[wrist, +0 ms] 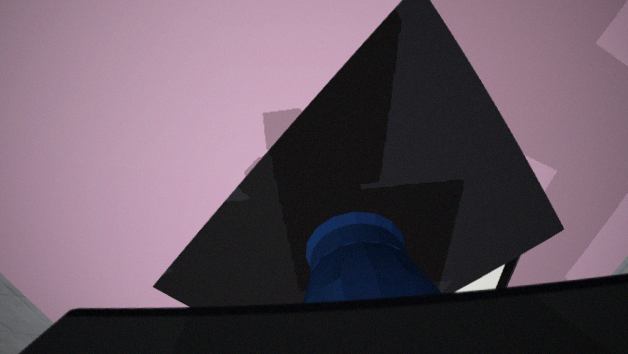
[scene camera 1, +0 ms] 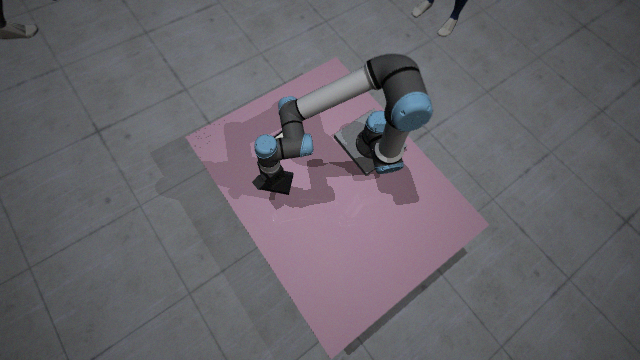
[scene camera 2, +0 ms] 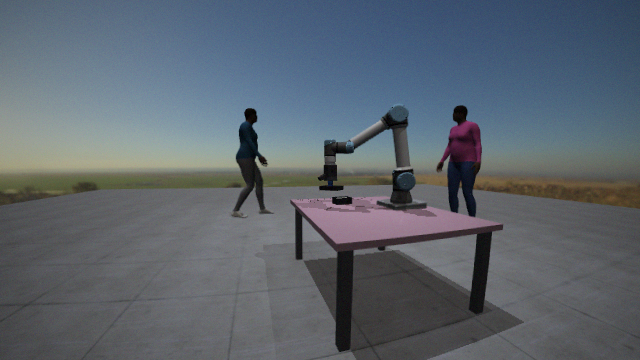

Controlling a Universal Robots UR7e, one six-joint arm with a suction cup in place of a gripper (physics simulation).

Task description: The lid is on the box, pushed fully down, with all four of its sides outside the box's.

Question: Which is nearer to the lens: the box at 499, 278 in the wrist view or the black lid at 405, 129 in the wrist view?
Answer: The black lid.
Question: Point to my suction cup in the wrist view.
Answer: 355, 256
